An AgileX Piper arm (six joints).
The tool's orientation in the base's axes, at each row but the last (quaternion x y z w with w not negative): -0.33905, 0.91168, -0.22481, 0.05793; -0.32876, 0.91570, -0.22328, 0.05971; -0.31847, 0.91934, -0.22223, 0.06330; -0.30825, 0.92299, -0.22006, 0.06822; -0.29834, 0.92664, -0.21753, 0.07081; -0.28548, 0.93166, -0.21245, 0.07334; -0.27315, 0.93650, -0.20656, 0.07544; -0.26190, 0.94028, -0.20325, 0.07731
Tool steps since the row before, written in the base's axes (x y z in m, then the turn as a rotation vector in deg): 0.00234, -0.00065, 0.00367, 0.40, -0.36, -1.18; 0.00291, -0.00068, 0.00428, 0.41, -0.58, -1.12; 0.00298, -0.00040, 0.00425, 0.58, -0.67, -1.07; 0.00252, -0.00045, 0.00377, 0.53, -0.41, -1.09; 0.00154, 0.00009, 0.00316, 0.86, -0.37, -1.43; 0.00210, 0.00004, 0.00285, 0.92, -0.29, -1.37; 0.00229, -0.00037, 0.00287, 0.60, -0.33, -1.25; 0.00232, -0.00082, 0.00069, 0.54, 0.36, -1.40
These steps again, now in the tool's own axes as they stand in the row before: -0.00120, -0.00347, -0.00243, -0.13, 0.05, 1.29; -0.00167, -0.00406, -0.00283, 0.00, -0.13, 1.32; -0.00200, -0.00385, -0.00288, -0.07, -0.31, 1.35; -0.00171, -0.00337, -0.00255, -0.19, -0.09, 1.26; -0.00131, -0.00215, -0.00246, -0.48, -0.08, 1.64; -0.00180, -0.00227, -0.00203, -0.58, -0.08, 1.57; -0.00180, -0.00261, -0.00188, -0.29, -0.01, 1.40; -0.00157, -0.00200, 0.00024, -0.59, 0.62, 1.28
